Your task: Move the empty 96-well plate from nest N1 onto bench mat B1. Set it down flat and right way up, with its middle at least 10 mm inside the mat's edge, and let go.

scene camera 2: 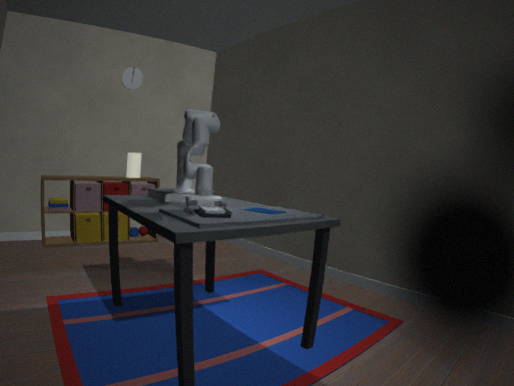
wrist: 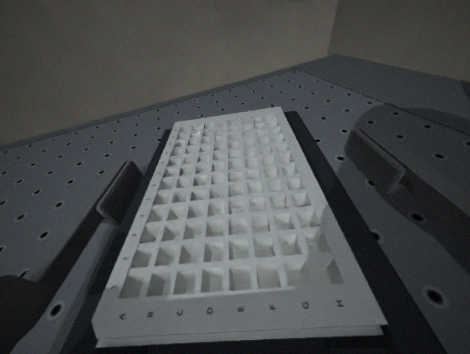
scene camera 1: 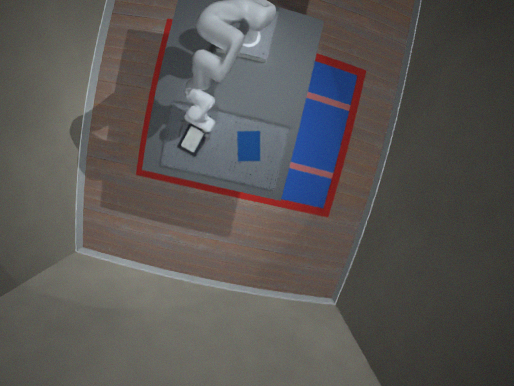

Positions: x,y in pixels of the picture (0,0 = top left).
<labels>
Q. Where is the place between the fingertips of my gripper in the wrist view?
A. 238,154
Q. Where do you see a white 96-well plate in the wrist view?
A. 234,239
</labels>
